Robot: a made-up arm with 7 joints.
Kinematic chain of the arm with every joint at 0, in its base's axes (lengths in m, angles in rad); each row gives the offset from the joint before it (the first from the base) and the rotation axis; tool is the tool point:
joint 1: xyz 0 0 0.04 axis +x
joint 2: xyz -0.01 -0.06 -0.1 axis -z
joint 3: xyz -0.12 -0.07 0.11 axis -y
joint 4: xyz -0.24 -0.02 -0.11 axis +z
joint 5: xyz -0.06 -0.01 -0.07 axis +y
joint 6: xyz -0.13 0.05 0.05 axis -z
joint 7: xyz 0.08 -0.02 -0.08 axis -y
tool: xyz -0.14 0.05 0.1
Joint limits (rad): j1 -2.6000..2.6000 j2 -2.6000..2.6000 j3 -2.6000..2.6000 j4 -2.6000..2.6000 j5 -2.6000..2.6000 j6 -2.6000..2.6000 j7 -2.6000..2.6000
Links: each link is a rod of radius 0.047 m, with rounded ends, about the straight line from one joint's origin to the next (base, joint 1, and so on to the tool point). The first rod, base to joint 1, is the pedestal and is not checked.
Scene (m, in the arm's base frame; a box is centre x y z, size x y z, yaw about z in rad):
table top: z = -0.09
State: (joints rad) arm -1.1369 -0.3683 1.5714 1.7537 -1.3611 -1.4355 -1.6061
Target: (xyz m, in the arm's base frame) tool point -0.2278 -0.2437 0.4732
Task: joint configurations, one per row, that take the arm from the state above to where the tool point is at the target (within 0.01 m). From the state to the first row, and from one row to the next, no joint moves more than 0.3 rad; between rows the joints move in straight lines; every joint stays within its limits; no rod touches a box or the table.
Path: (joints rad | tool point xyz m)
1: -1.3502 -0.1487 1.3955 1.8828 -1.2320 -1.2965 -1.5446 | 0.0977 -0.4893 0.3381
2: -1.5635 0.0709 1.2196 2.0119 -1.1030 -1.1574 -1.4830 | -0.0772 -0.3813 0.4575
3: -1.7767 0.2905 1.0437 2.1410 -0.9739 -1.0184 -1.4215 | -0.2278 -0.2437 0.4732

